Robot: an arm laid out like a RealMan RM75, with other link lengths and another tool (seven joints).
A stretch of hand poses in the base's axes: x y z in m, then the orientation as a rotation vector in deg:
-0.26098 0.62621 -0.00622 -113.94 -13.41 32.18
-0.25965 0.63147 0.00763 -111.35 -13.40 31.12
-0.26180 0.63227 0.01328 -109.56 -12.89 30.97
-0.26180 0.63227 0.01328 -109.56 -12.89 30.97
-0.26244 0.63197 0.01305 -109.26 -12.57 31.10
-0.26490 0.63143 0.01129 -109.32 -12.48 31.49
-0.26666 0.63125 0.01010 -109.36 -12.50 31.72
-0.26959 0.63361 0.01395 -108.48 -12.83 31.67
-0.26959 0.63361 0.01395 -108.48 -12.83 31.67
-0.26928 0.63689 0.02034 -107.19 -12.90 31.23
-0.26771 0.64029 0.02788 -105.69 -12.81 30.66
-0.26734 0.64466 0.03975 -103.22 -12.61 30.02
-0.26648 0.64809 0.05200 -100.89 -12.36 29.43
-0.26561 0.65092 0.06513 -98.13 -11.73 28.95
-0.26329 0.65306 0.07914 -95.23 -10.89 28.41
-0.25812 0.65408 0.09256 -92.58 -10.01 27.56
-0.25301 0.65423 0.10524 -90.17 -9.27 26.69
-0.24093 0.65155 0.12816 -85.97 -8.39 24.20
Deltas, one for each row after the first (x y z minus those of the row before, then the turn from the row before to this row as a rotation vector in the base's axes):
0.00133 0.00526 0.01385 2.70 -0.04 -0.68
-0.00215 0.00080 0.00565 1.67 0.58 -0.54
0.00000 0.00000 0.00000 0.00 0.00 0.00
-0.00064 -0.00030 -0.00023 0.21 0.31 -0.18
-0.00246 -0.00054 -0.00176 -0.16 0.28 0.14
-0.00176 -0.00018 -0.00119 -0.09 0.13 0.13
-0.00293 0.00236 0.00385 0.89 0.04 0.15
0.00000 0.00000 0.00000 0.00 0.00 0.00
0.00031 0.00328 0.00639 1.34 0.01 -0.25
0.00157 0.00340 0.00754 1.54 0.05 -0.44
0.00037 0.00437 0.01187 2.47 0.30 -0.61
0.00086 0.00343 0.01225 2.32 0.32 -0.61
0.00087 0.00283 0.01313 2.65 0.70 -0.82
0.00232 0.00214 0.01401 2.77 0.82 -1.00
0.00517 0.00102 0.01342 2.58 0.60 -1.21
0.00511 0.00015 0.01268 2.37 0.45 -1.12
0.01208 -0.00268 0.02292 4.34 -0.07 -2.33

